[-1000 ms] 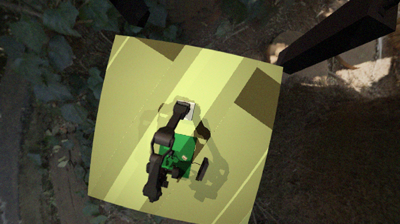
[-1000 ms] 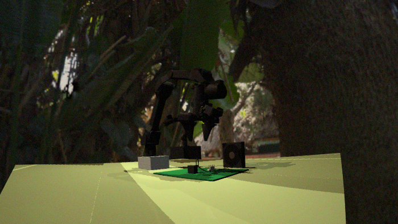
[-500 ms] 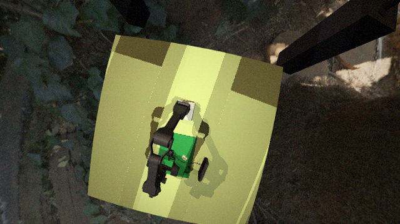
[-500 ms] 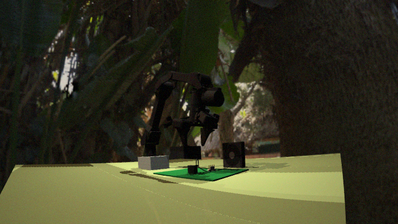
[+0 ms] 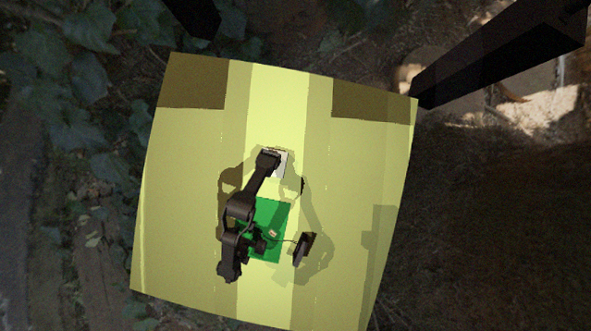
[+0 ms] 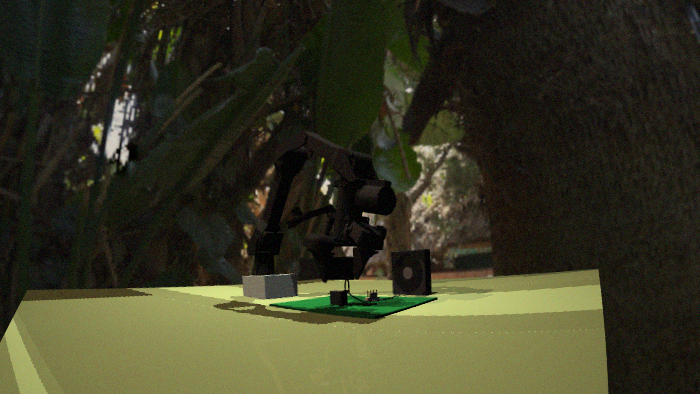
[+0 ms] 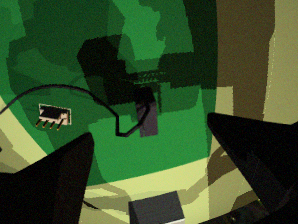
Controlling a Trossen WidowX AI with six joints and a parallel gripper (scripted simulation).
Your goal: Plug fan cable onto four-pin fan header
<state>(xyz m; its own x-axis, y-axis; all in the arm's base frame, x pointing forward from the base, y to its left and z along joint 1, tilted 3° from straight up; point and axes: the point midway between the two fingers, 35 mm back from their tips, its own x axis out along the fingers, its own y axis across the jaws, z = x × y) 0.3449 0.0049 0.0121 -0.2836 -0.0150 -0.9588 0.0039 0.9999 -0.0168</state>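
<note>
Right now my gripper tip is 1 cm past the dark plug and 4 cm above it. Also, from my gripper tip: four-pin header (1 cm behind, 10 cm to the left, 6 cm below); black fan (23 cm to the left); green board (4 cm to the left, 7 cm below).
</note>
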